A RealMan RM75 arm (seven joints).
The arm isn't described. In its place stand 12 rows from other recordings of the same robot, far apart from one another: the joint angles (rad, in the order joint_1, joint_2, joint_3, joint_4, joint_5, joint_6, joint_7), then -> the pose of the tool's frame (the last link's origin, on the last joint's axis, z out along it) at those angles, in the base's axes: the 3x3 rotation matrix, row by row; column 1 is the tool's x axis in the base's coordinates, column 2 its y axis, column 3 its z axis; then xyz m.
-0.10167, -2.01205, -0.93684, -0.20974, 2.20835, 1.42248, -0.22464 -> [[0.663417, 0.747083, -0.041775], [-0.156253, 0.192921, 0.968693], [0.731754, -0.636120, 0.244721]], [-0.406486, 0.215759, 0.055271]
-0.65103, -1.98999, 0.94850, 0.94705, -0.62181, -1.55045, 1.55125 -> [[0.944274, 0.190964, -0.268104], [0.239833, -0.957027, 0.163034], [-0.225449, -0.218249, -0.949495]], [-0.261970, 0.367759, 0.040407]
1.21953, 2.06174, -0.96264, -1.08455, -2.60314, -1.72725, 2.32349 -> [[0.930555, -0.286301, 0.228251], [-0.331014, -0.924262, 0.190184], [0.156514, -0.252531, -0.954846]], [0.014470, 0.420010, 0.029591]
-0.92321, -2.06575, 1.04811, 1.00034, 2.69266, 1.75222, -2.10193 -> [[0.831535, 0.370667, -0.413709], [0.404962, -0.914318, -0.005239], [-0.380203, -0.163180, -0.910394]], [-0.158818, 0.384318, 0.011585]
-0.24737, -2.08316, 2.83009, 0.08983, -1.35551, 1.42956, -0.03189 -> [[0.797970, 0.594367, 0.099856], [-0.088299, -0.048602, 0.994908], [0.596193, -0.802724, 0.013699]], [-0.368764, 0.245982, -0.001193]
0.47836, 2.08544, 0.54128, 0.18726, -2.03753, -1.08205, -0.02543 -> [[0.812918, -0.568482, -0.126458], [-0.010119, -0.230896, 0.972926], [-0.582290, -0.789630, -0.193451]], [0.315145, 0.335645, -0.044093]
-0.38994, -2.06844, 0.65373, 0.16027, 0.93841, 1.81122, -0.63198 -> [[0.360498, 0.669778, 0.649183], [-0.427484, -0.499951, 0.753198], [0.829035, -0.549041, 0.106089]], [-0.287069, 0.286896, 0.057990]
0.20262, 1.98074, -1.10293, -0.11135, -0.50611, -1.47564, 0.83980 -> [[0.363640, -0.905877, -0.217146], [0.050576, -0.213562, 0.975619], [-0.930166, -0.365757, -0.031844]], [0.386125, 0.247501, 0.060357]
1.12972, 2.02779, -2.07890, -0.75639, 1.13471, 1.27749, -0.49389 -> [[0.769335, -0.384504, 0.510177], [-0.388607, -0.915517, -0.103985], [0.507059, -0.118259, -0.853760]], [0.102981, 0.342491, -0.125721]
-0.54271, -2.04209, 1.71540, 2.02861, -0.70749, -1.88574, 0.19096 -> [[0.849039, 0.363195, -0.383695], [0.453146, -0.874009, 0.175408], [-0.271645, -0.322798, -0.906648]], [-0.072927, 0.253606, 0.011666]
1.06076, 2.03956, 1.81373, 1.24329, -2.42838, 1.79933, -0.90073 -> [[0.931803, -0.043926, 0.360296], [-0.070325, -0.995689, 0.060485], [0.356086, -0.081698, -0.930875]], [0.034919, 0.373706, 0.002949]
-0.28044, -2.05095, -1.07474, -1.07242, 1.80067, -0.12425, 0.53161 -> [[0.478649, 0.877997, -0.004018], [0.604513, -0.326231, 0.726730], [0.636756, -0.350278, -0.686911]], [-0.220444, 0.336795, -0.100899]
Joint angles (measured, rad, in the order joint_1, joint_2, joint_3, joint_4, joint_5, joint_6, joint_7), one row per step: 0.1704 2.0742 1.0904 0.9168 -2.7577 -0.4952 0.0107; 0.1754 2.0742 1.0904 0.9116 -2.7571 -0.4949 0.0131; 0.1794 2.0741 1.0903 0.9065 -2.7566 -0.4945 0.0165; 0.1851 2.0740 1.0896 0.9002 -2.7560 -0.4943 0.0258; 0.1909 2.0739 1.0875 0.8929 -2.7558 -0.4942 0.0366; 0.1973 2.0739 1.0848 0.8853 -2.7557 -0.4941 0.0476; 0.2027 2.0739 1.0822 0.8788 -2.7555 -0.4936 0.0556; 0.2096 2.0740 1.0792 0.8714 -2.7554 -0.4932 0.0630; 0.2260 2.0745 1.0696 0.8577 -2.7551 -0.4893 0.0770; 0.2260 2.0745 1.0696 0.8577 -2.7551 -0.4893 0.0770; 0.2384 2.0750 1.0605 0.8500 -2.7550 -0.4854 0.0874; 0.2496 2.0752 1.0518 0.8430 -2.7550 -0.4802 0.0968; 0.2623 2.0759 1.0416 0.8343 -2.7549 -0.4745 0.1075; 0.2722 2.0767 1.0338 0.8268 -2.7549 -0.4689 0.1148; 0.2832 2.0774 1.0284 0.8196 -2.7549 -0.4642 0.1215; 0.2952 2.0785 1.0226 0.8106 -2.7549 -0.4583 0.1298; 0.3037 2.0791 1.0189 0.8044 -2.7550 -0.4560 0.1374; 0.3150 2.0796 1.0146 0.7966 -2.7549 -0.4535 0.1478; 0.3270 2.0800 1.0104 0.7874 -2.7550 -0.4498 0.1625
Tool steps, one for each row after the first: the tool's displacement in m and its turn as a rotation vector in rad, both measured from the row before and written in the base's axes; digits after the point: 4 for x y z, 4 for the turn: 0.0001 0.0008 -0.0004 -0.0022 -0.0002 -0.0004; 0.0004 0.0006 -0.0004 -0.0024 0.0006 -0.0017; 0.0001 0.0008 -0.0007 -0.0039 0.0054 -0.0026; 0.0002 0.0006 -0.0011 -0.0057 0.0058 -0.0028; 0.0000 0.0006 -0.0013 -0.0063 0.0057 -0.0022; 0.0001 0.0004 -0.0012 -0.0057 0.0034 -0.0017; -0.0002 0.0007 -0.0013 -0.0062 0.0022 -0.0004; -0.0018 0.0015 -0.0038 -0.0169 0.0026 0.0024; 0.0000 0.0000 0.0000 0.0000 0.0000 0.0000; -0.0023 0.0010 -0.0032 -0.0140 0.0023 0.0041; -0.0018 0.0008 -0.0030 -0.0140 0.0007 0.0028; -0.0020 0.0007 -0.0036 -0.0162 0.0006 0.0027; -0.0012 0.0004 -0.0030 -0.0132 -0.0014 0.0011; -0.0015 0.0011 -0.0023 -0.0104 -0.0011 0.0021; -0.0013 0.0011 -0.0026 -0.0121 -0.0013 0.0004; -0.0011 0.0009 -0.0015 -0.0073 0.0013 0.0007; -0.0015 0.0014 -0.0017 -0.0085 0.0024 0.0010; -0.0011 0.0014 -0.0018 -0.0100 0.0043 -0.0022
